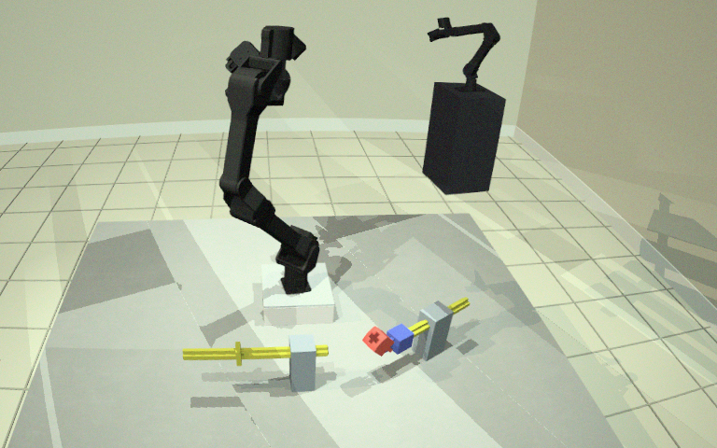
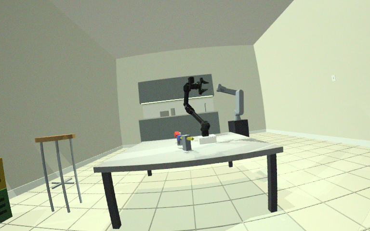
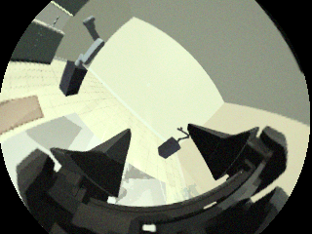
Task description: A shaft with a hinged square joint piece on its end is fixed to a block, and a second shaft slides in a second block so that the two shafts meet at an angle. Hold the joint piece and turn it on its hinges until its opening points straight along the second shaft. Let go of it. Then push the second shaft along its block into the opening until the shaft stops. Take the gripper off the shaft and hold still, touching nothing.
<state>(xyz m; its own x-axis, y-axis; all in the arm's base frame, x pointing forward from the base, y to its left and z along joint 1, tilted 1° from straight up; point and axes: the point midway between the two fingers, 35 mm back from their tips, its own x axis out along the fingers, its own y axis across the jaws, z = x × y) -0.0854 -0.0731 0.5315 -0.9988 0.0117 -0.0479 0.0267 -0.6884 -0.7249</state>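
Right now the red square joint piece is 47 cm below my gripper tip, 42 cm ahead of it and 17 cm to the left of it.
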